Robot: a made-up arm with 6 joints.
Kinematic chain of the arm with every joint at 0, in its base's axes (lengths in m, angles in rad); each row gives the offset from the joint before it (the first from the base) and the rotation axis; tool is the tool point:
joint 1: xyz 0 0 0.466 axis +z
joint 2: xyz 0.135 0 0 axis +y
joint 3: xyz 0 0 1.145 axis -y
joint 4: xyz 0 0 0.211 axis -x
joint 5: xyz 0.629 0 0 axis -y
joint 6: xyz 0.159 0 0 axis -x
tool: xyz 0 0 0
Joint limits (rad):
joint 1: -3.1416..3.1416
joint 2: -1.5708..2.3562
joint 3: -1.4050..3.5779
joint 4: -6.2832..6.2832
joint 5: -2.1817..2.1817
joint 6: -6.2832..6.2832
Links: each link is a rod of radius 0.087 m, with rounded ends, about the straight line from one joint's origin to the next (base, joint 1, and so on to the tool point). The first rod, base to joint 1, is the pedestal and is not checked.
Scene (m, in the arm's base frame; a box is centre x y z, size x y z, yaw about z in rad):
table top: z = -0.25
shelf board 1: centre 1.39 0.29 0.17 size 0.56 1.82 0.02 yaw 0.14
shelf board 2: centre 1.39 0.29 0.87 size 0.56 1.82 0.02 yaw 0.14
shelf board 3: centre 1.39 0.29 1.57 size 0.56 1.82 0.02 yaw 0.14
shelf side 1: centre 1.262 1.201 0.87 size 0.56 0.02 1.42 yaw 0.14
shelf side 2: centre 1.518 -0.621 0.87 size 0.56 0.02 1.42 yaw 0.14
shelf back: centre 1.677 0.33 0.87 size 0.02 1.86 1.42 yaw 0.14
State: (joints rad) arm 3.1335 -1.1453 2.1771 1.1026 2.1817 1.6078
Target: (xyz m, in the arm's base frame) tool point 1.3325 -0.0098 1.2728
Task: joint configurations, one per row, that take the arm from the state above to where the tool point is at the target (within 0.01 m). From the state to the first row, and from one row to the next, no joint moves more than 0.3 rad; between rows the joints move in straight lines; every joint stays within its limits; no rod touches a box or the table.
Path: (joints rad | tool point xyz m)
1: 3.1061 -1.0694 2.4638 1.0630 2.1817 1.6078 | 1.2566 -0.1585 0.5575
2: 3.0786 -0.9935 2.7504 1.0235 2.1817 1.6078 | 1.1005 -0.1809 0.5565
3: 3.0512 -0.9177 3.0371 0.9839 2.1817 1.6078 | 0.9246 -0.1927 0.5765
4: 3.0538 -0.8521 3.0243 1.2782 2.1817 1.6078 | 0.9445 -0.2083 0.6749
5: 3.0564 -0.7866 3.0116 1.5726 2.1817 1.6078 | 0.9583 -0.2126 0.7794
6: 3.0590 -0.7211 2.9989 1.8669 2.1817 1.6078 | 0.9631 -0.2047 0.8871
7: 3.0616 -0.6556 2.9862 2.1613 2.1817 1.6078 | 0.9568 -0.1852 0.9942
8: 3.0642 -0.5901 2.9734 2.4556 2.1817 1.6078 | 0.9384 -0.1555 1.0966
9: 3.0667 -0.5246 2.9607 2.7499 2.1817 1.6078 | 0.9080 -0.1180 1.1905
10: 3.0693 -0.4591 2.9480 3.0443 2.1817 1.6078 | 0.8668 -0.0755 1.2728
11: 3.0874 -0.5764 2.6801 3.0515 2.1416 1.6078 | 1.0175 -0.0672 1.2865
12: 3.1055 -0.6937 2.4123 3.0586 2.1014 1.6078 | 1.1468 -0.0528 1.2916
13: 3.1235 -0.8109 2.1444 3.0658 2.0613 1.6078 | 1.2523 -0.0333 1.2874
14: 3.1416 -0.9282 1.8766 3.0730 2.0211 1.6078 | 1.3325 -0.0098 1.2728

